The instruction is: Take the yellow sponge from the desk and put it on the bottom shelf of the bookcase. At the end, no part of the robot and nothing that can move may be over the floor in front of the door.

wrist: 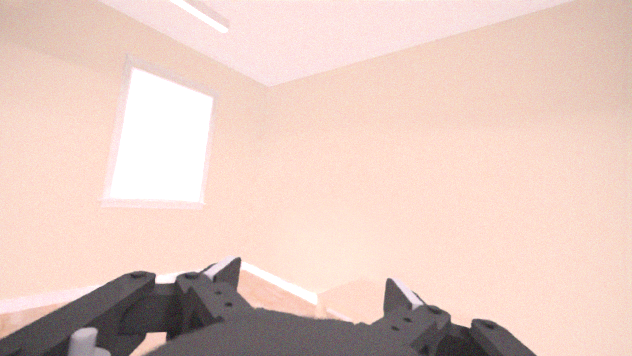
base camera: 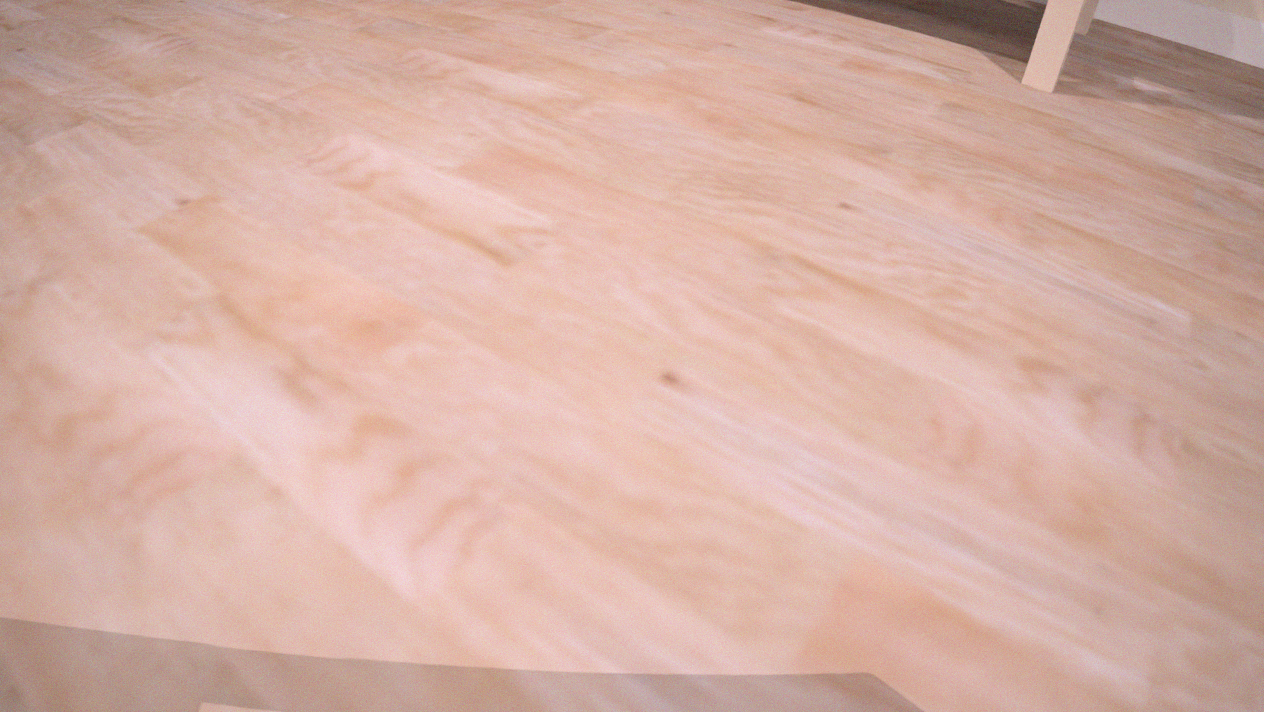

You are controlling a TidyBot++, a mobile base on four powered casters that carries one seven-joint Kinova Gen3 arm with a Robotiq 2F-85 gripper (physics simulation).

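Frame: origin at the arm's base, x ahead, y left, z up, level; metres.
Seen in the pictures: gripper, fingertip midpoint: [wrist: 311, 283].
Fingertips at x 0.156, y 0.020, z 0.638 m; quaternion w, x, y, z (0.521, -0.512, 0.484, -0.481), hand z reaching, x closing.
Note:
A point is followed by its place in that frame.
My gripper [wrist: 311, 283] @(x 0.156, y 0.020, z 0.638 m) is open, with its two dark fingers wide apart and no object between them, at the bottom of the wrist view. A pale wooden desk [wrist: 354, 301] @(x 1.653, y -0.172, z 0.054 m) shows faintly beyond and between the fingers, low in the wrist view; its lower part is hidden by the gripper. In the base camera view, a pale leg [base camera: 1052, 48] @(x 1.168, y -0.655, z -0.329 m), apparently the desk's, stands on the floor at the top right. The yellow sponge, the bookcase and the door do not show in either view.
The wooden floor [base camera: 619, 309] @(x 0.549, y -0.005, z -0.397 m) stretches ahead of the base, with a shadow [base camera: 353, 685] @(x 0.239, y 0.121, z -0.396 m) along the bottom edge. A bright window [wrist: 162, 137] @(x 2.348, y 1.767, z 1.053 m) is in the left wall. Another wall [wrist: 475, 175] @(x 1.867, y -0.929, z 0.946 m) meets it at a corner behind the desk. A ceiling lamp [wrist: 202, 16] @(x 1.440, y 0.950, z 1.681 m) hangs above.

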